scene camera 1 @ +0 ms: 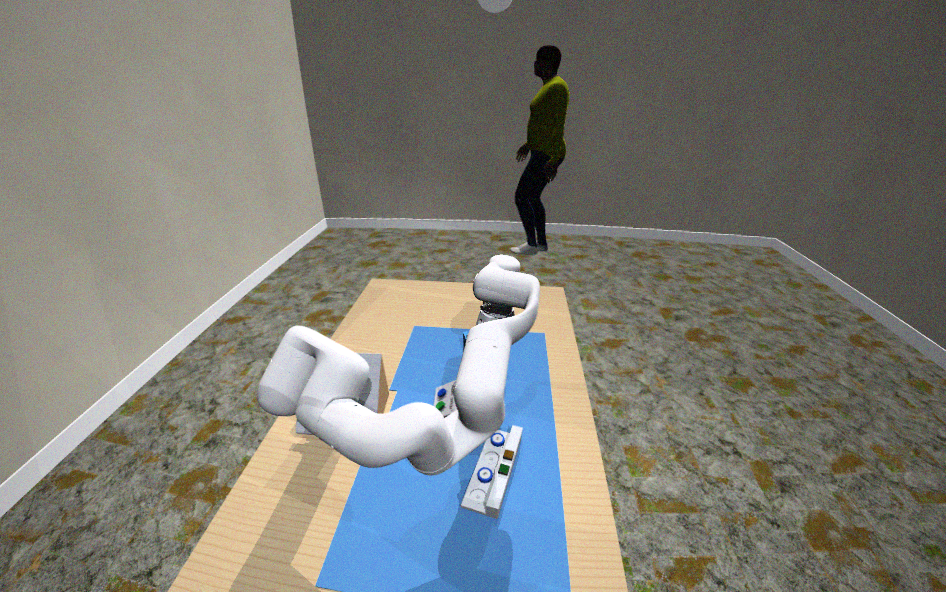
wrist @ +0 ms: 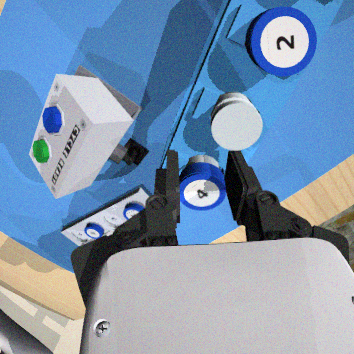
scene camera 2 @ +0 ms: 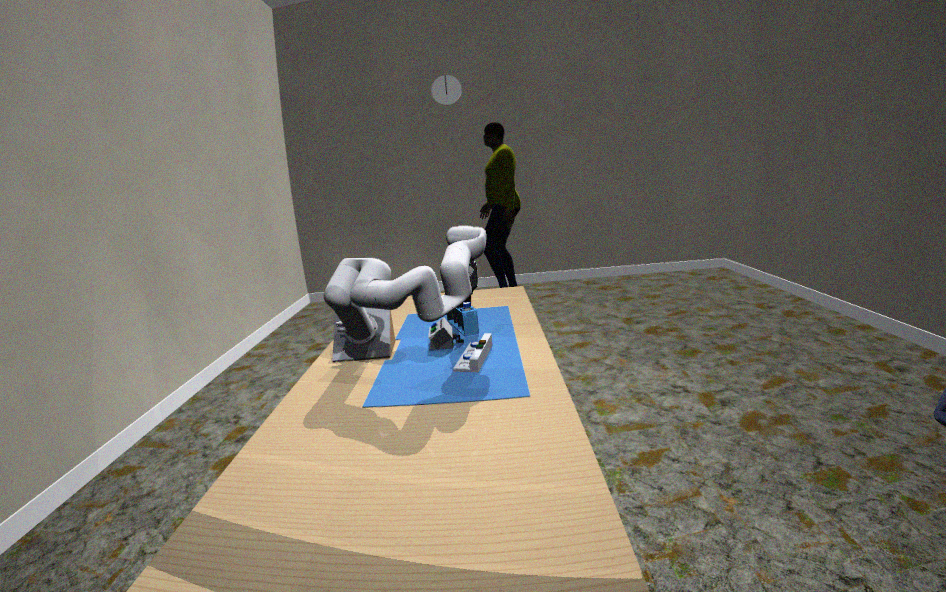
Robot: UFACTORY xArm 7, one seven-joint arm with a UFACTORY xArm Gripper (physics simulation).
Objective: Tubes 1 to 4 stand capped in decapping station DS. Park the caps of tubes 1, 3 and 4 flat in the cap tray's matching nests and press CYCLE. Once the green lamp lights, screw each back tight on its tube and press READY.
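Pixels of known places: gripper, fingertip midpoint: (wrist: 201, 165) (scene camera 2: 463, 305); arm's base at its link origin: (scene camera 2: 361, 330).
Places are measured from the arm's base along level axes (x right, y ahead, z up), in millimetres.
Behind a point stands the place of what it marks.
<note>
My gripper (wrist: 201, 165) {x -124, y 387, z 26 mm} is shut on the blue cap marked 4 (wrist: 202, 192) {x -114, y 398, z 38 mm}. It holds the cap over the grey threaded top of its tube (wrist: 201, 160) {x -125, y 386, z 25 mm} in the blue decapping station (wrist: 302, 119) (scene camera 2: 466, 321) {x -77, y 394, z -26 mm}. I cannot tell whether cap and tube still touch. Beside it stands an uncapped tube with a bare grey top (wrist: 236, 123) {x -163, y 377, z 34 mm}. Beyond that, cap 2 (wrist: 284, 41) {x -209, y 359, z 37 mm} sits on its tube. The white cap tray (wrist: 144, 197) {x 22, y 419, z -75 mm} (scene camera 1: 475, 500) {x 216, y 382, z -79 mm} (scene camera 2: 473, 354) {x 212, y 420, z -39 mm} holds two blue caps (wrist: 94, 230) {x 148, y 399, z -65 mm} (wrist: 133, 211) {x 49, y 420, z -64 mm} (scene camera 1: 498, 438) {x 56, y 426, z -64 mm} (scene camera 1: 485, 475) {x 162, y 400, z -64 mm}. In scene camera 1 the arm hides the gripper and the station.
A white button box (wrist: 88, 119) {x -78, y 304, z -4 mm} (scene camera 1: 444, 399) {x -20, y 281, z -19 mm} carries a blue button (wrist: 52, 119) {x -48, y 274, z -12 mm} and a green button (wrist: 41, 150) {x -5, y 277, z -13 mm}. A small black switch (wrist: 135, 152) {x -28, y 365, z -81 mm} sits beside the box. A blue mat (scene camera 1: 412, 529) {x 291, y 258, z -84 mm} covers the wooden table (scene camera 1: 582, 470) {x 120, y 630, z -87 mm}. A person (scene camera 1: 544, 147) (scene camera 2: 500, 200) walks behind the table.
</note>
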